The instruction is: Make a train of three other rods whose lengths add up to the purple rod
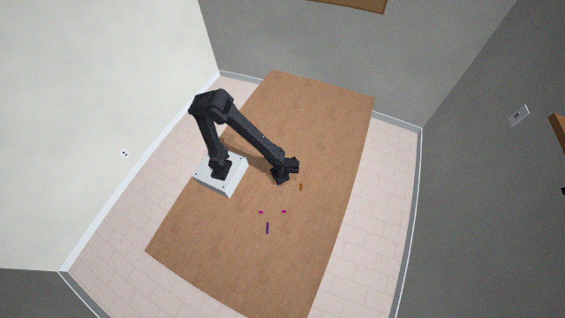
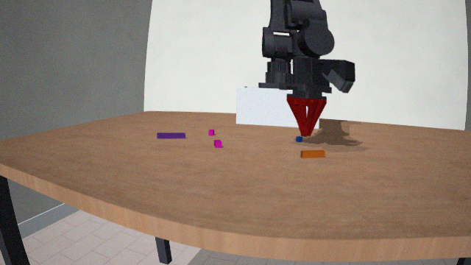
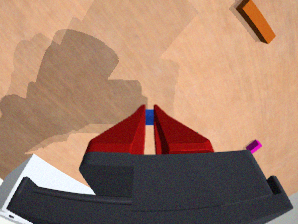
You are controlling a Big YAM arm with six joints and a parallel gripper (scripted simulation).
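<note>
Right now my hand is 120 mm short of the orange rod and 20 mm above it. The rest, counted from my hand: purple rod 270 mm to the right, 20 mm below.
</note>
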